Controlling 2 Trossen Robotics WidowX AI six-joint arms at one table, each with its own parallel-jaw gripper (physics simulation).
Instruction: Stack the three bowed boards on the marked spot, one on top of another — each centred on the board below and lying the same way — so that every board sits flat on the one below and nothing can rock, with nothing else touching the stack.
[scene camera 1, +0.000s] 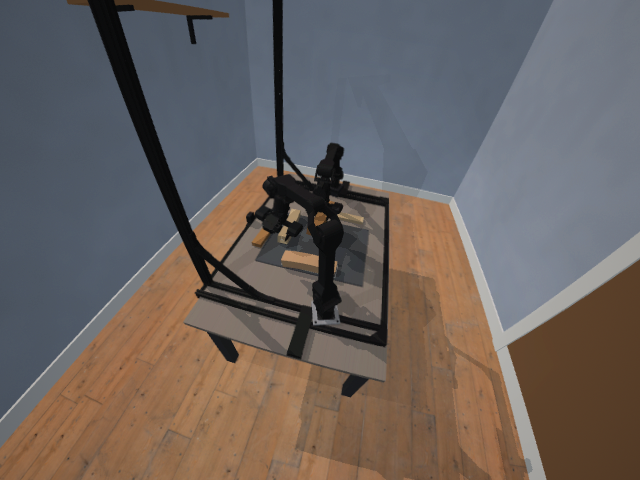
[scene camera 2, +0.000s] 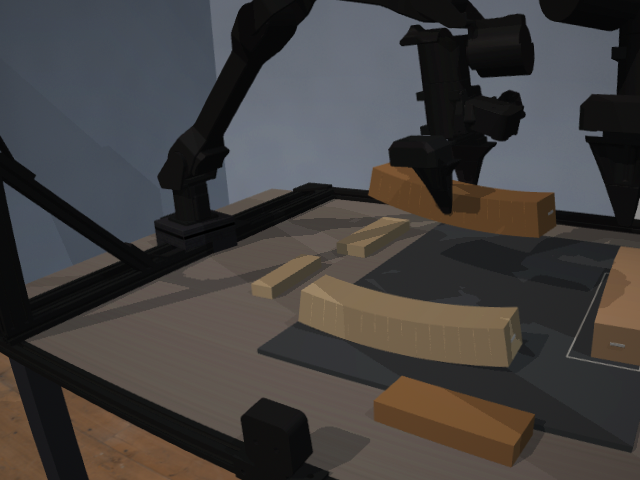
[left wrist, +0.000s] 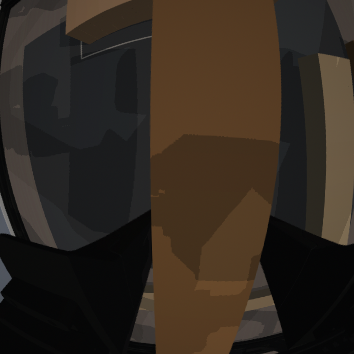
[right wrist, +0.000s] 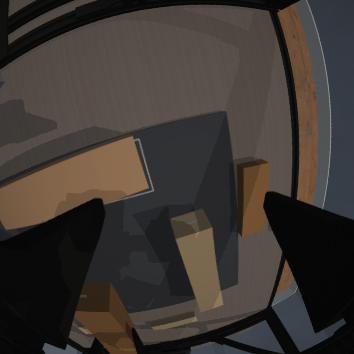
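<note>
My left gripper is shut on the orange-brown bowed board, which hangs above the dark mat. A light-brown bowed board lies over the marked outline; part of it is cut off in scene camera 2. A pale bowed board lies apart from it on the mat. My right gripper is open and empty, above the mat area near the light-brown board; scene camera 2 cuts part of it off.
An orange block lies beside the dark mat. Two pale blocks lie on the table at the mat's other side. A black frame runs round the table. Both arms reach over the mat.
</note>
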